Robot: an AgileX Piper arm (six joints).
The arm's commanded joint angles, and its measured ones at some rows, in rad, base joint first. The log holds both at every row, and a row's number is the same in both.
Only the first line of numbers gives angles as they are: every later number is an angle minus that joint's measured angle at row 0.
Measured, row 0: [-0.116, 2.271, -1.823, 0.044, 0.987, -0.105]
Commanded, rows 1 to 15: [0.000, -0.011, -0.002, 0.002, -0.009, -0.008]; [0.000, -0.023, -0.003, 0.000, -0.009, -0.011]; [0.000, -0.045, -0.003, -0.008, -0.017, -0.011]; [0.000, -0.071, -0.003, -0.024, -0.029, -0.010]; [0.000, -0.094, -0.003, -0.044, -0.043, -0.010]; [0.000, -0.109, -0.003, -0.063, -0.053, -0.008]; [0.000, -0.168, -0.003, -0.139, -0.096, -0.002]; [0.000, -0.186, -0.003, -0.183, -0.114, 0.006]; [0.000, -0.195, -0.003, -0.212, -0.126, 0.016]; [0.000, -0.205, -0.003, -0.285, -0.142, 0.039]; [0.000, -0.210, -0.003, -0.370, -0.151, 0.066]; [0.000, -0.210, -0.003, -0.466, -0.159, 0.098]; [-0.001, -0.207, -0.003, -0.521, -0.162, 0.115]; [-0.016, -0.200, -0.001, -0.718, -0.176, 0.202]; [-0.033, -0.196, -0.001, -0.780, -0.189, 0.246]
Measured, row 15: [-0.008, -0.200, 0.000, -0.657, -0.159, 0.181]
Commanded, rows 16 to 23: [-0.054, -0.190, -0.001, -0.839, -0.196, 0.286]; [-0.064, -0.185, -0.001, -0.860, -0.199, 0.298]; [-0.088, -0.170, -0.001, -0.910, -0.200, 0.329]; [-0.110, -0.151, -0.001, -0.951, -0.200, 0.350]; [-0.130, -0.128, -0.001, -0.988, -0.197, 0.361]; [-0.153, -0.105, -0.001, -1.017, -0.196, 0.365]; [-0.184, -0.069, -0.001, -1.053, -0.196, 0.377]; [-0.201, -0.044, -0.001, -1.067, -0.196, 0.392]
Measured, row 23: [-0.176, -0.069, 0.000, -1.026, -0.187, 0.368]
